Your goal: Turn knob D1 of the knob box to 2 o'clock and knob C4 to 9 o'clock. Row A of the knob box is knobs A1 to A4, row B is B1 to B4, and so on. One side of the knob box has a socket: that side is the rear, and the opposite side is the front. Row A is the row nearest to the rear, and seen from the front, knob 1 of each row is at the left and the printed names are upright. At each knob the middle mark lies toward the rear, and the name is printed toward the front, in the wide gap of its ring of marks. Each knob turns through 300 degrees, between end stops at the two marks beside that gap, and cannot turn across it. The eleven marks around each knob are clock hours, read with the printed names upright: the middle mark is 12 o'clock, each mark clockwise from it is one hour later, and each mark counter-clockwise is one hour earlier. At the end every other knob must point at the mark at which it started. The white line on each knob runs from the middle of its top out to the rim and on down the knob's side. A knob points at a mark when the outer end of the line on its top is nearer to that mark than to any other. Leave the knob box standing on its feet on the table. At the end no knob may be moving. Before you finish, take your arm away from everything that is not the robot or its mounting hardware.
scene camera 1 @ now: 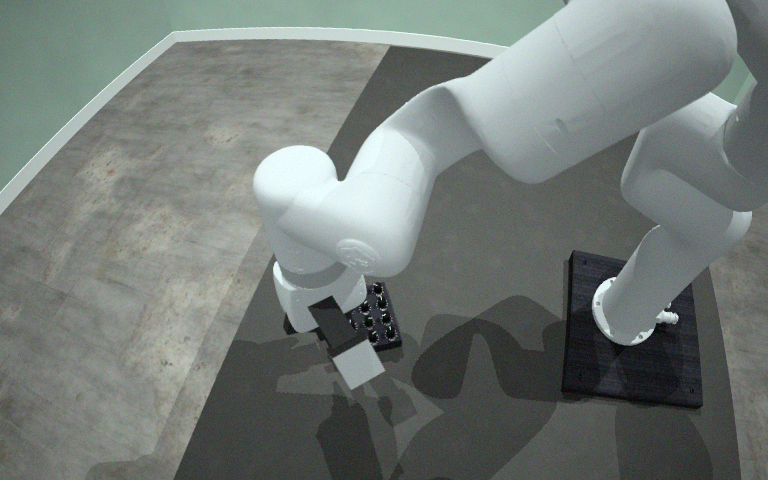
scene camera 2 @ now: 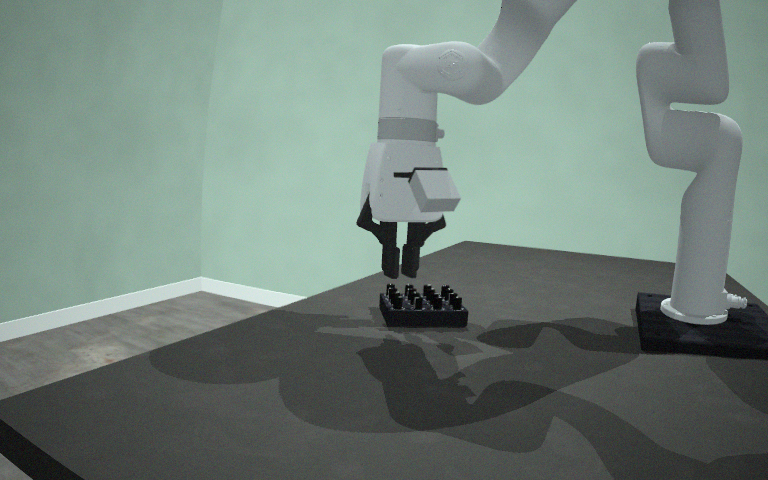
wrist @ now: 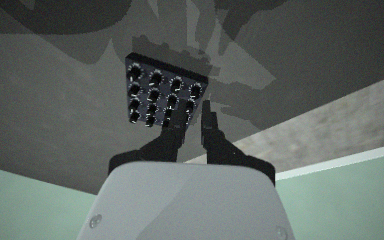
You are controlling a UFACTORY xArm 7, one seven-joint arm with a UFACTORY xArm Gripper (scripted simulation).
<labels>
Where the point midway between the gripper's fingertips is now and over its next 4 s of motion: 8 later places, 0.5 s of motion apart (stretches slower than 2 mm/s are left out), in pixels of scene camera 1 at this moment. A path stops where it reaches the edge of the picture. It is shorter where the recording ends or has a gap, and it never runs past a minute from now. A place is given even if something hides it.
My gripper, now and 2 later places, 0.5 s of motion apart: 334, 333; 329, 318; 321, 288
</labels>
